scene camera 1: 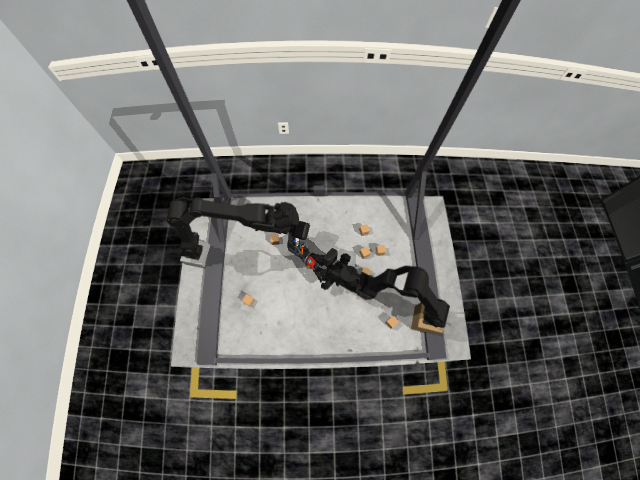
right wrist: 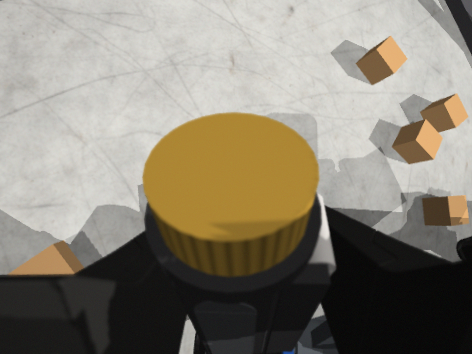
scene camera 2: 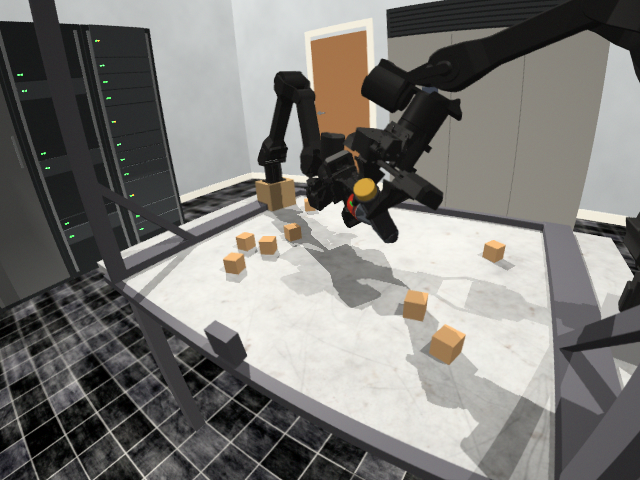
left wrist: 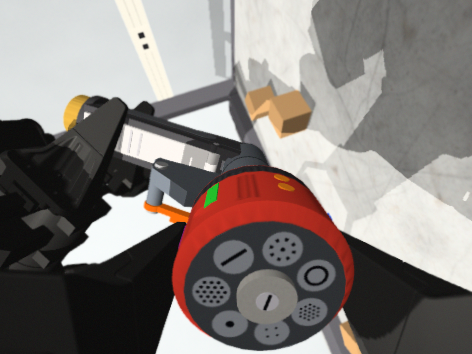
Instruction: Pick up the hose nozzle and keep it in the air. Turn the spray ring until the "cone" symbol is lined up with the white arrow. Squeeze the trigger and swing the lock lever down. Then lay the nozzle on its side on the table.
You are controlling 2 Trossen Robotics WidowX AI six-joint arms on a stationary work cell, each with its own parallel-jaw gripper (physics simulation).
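Frame: origin at the left arm's base, x back, y down, z right, level; centimetres.
Seen in the pictures: left gripper, fingertip midpoint: (scene camera 1: 310, 259) (left wrist: 256, 235); right gripper, fingertip midpoint: (scene camera 1: 297, 226) (right wrist: 248, 211) (scene camera 2: 360, 212) (left wrist: 137, 103); left arm's base, link origin: (scene camera 1: 432, 317) (scene camera 2: 274, 180); right arm's base, link origin: (scene camera 1: 194, 251).
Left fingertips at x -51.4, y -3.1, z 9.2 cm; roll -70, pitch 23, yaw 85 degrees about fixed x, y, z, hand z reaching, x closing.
Observation:
Offsets run from my left fingertips to a thing's top centre. "spot": to the spot under its first point. Level surfaces: height alone.
The hose nozzle is held in the air, its yellow end cap @(spot: dz +12.0, dx -10.8, dy -8.3 cm) (scene camera 2: 364, 190) (left wrist: 75, 114) (right wrist: 232, 172) sticking out of my right gripper (scene camera 2: 403, 209) (right wrist: 248, 211), which is shut on the handle. Its red spray ring @(dz -0.5, dx +1.3, dy -3.5 cm) (scene camera 1: 310, 262) (scene camera 2: 352, 206) (left wrist: 247, 200) lies between the fingers of my left gripper (scene camera 1: 315, 267) (left wrist: 256, 235), which is shut on it. In the left wrist view, the ring's dark face shows several hole patterns, a green mark @(spot: dz +2.2, dx +2.1, dy -1.2 cm) (left wrist: 211, 195) is on its side, and a grey part @(spot: dz +3.4, dx -1.9, dy -2.6 cm) (left wrist: 175, 182) and an orange lever @(dz +1.8, dx -4.0, dy -4.6 cm) (left wrist: 167, 211) are behind it. I cannot make out the white arrow.
Several orange-brown cubes lie on the table @(dy +12.2 cm) (scene camera 1: 289, 330) (scene camera 2: 330, 356): one @(dz -20.5, dx -20.8, dy +8.8 cm) (scene camera 1: 248, 300) (scene camera 2: 494, 251) at the left in scene camera 1, another @(dz +8.0, dx -18.7, dy +8.8 cm) (scene camera 1: 274, 238) near the right arm, others @(dz +22.9, dx +18.1, dy +8.8 cm) (scene camera 1: 364, 229) (right wrist: 381, 60) farther right. Dark frame posts (scene camera 1: 208, 310) edge the table.

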